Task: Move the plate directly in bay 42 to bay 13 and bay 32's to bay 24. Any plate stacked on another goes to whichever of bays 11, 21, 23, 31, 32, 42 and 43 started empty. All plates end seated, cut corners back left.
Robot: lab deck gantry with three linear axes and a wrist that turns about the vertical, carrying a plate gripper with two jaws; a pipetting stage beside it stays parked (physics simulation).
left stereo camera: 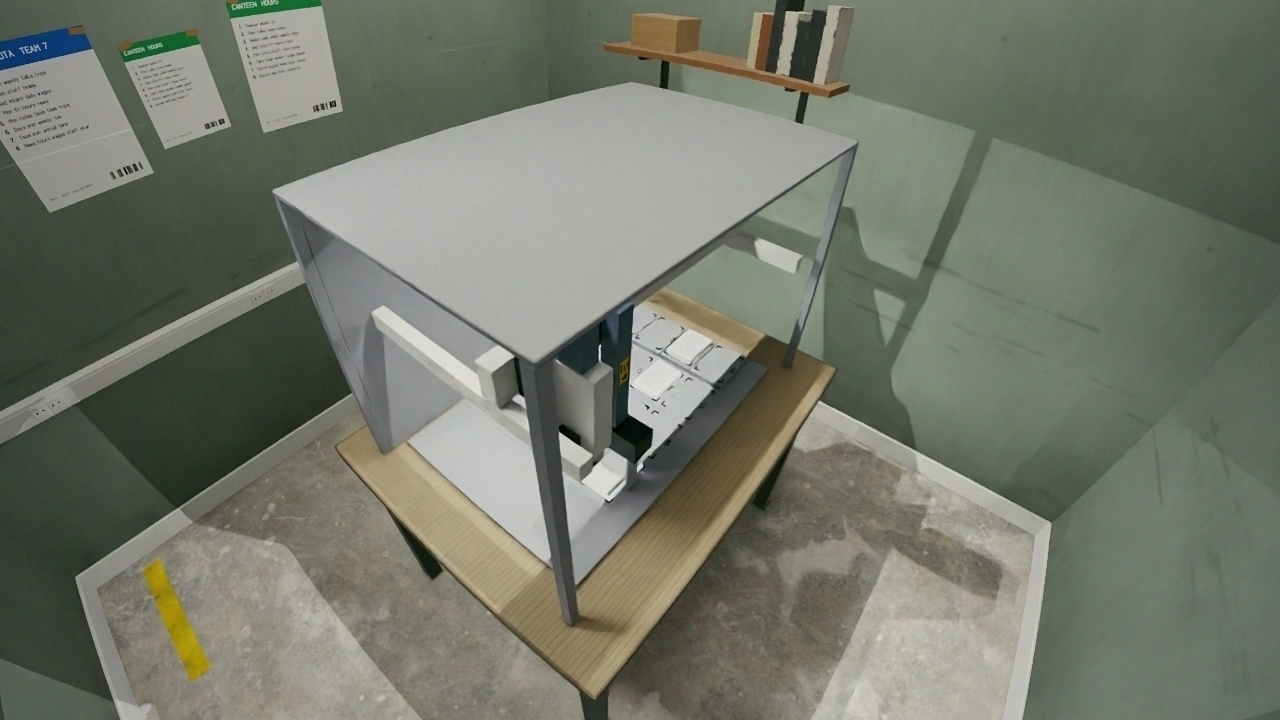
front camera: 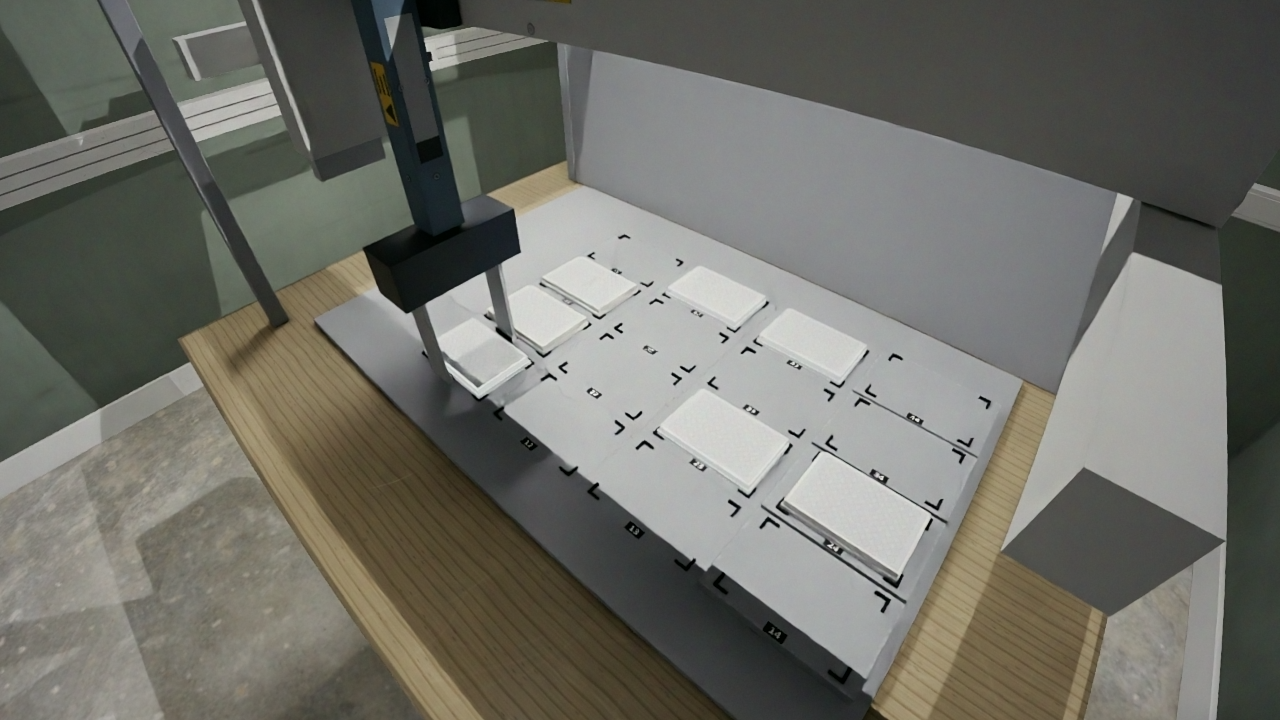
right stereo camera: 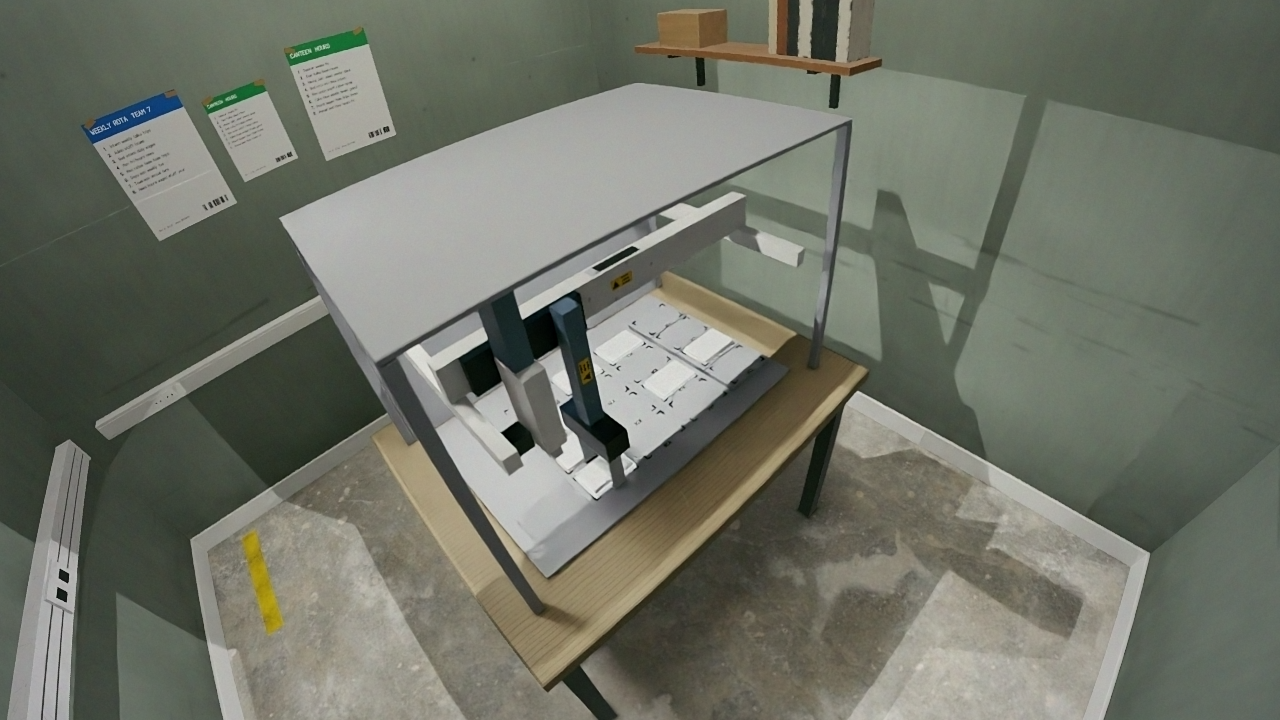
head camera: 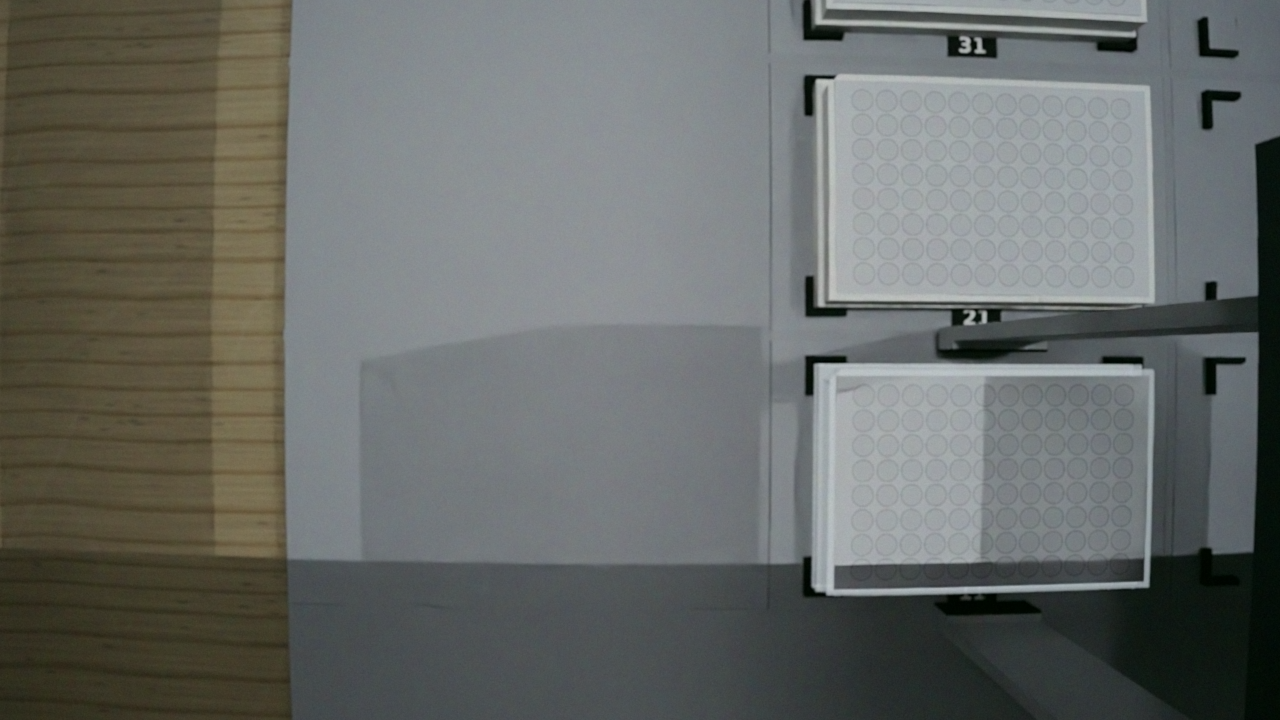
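Pixels of known places: gripper, fingertip midpoint: (left stereo camera: 612, 473) (front camera: 476, 355) (right stereo camera: 605, 471) (head camera: 983, 477); robot's base, link origin: (left stereo camera: 609, 502) (front camera: 425, 353) (right stereo camera: 596, 499) (head camera: 810, 586).
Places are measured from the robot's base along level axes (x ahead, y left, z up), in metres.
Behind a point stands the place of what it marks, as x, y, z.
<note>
My gripper (front camera: 471, 356) @(0.064, 0.043, 0.006) (head camera: 989, 476) @(0.064, 0.043, 0.006) is open. Its two jaws stand down in front of and behind the white plate in bay 11 (front camera: 483, 360) @(0.088, 0.039, 0.014) (head camera: 984, 528) @(0.060, 0.026, 0.014), with a narrow gap on both sides in the head view. That plate lies level within its corner marks. Other white plates lie in bay 21 (front camera: 544, 315) @(0.078, 0.155, 0.014) (head camera: 993, 197) @(0.063, 0.147, 0.014), bay 31 (front camera: 590, 283) @(0.072, 0.253, 0.014) (head camera: 980, 10) @(0.060, 0.217, 0.014), bay 42 (front camera: 716, 294) @(0.233, 0.358, 0.014), bay 43 (front camera: 811, 342) @(0.393, 0.357, 0.014), bay 23 (front camera: 723, 438) @(0.397, 0.142, 0.014) and bay 24 (front camera: 856, 513) @(0.558, 0.142, 0.029). Bays 13 (front camera: 633, 530) @(0.392, -0.004, 0.000) and 32 (front camera: 648, 349) @(0.226, 0.210, 0.000) hold no plate. The cut corners are too small to make out.
Bays 12, 14, 22, 33, 34, 41 and 44 show no plate. The white pipetting stage (front camera: 299, 89) (right stereo camera: 532, 407) hangs beside the gripper arm. Plates in bays 21 and 31 lie close behind the rear jaw. A grey frame post (left stereo camera: 550, 501) @(-0.271, -0.122, 0.456) (right stereo camera: 478, 514) @(-0.256, -0.126, 0.377) stands at the table corner.
</note>
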